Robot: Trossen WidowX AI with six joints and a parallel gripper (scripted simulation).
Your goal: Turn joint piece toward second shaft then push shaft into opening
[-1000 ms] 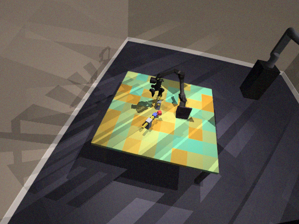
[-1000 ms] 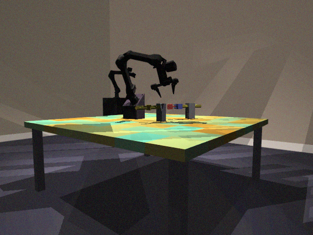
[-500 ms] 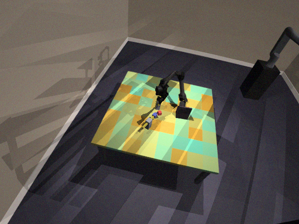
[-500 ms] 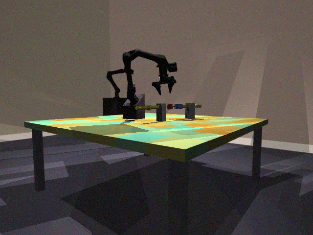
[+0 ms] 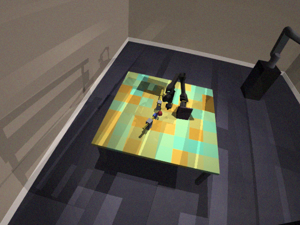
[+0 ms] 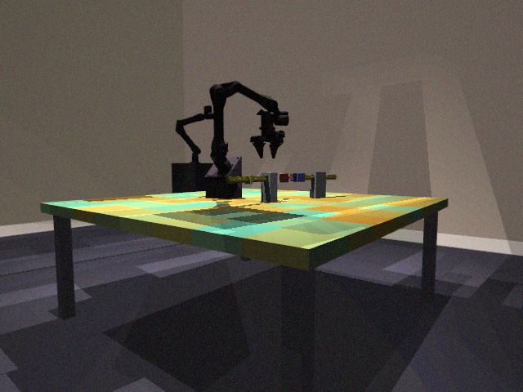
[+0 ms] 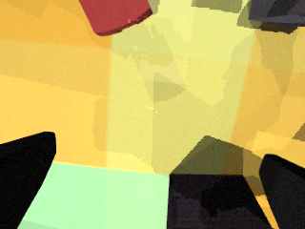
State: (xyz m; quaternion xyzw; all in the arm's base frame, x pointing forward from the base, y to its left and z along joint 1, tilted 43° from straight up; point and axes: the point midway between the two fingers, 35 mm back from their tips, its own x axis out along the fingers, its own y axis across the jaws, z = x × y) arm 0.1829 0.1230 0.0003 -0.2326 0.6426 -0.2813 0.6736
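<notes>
Now: the red joint piece 9 cm below my gripper tip, 8 cm ahead of it and 4 cm to the left of it.
</notes>
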